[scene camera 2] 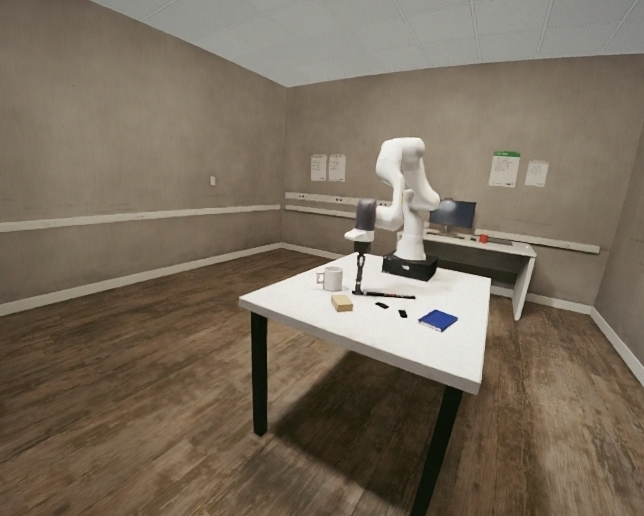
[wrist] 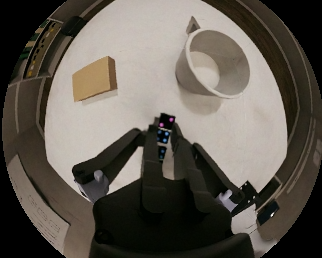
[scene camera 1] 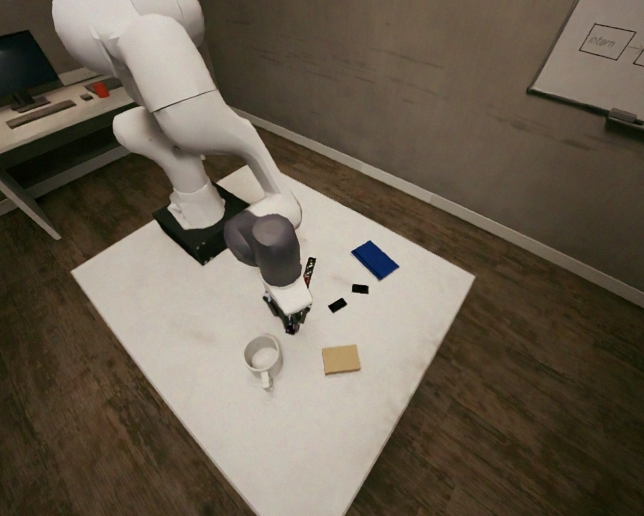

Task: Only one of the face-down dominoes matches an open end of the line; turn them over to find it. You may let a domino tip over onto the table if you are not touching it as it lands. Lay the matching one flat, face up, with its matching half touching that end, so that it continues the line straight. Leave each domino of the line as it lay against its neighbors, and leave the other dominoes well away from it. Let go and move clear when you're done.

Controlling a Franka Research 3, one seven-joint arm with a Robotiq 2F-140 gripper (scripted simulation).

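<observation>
Tan block, in the pictures. Gripper, likewise.
</observation>
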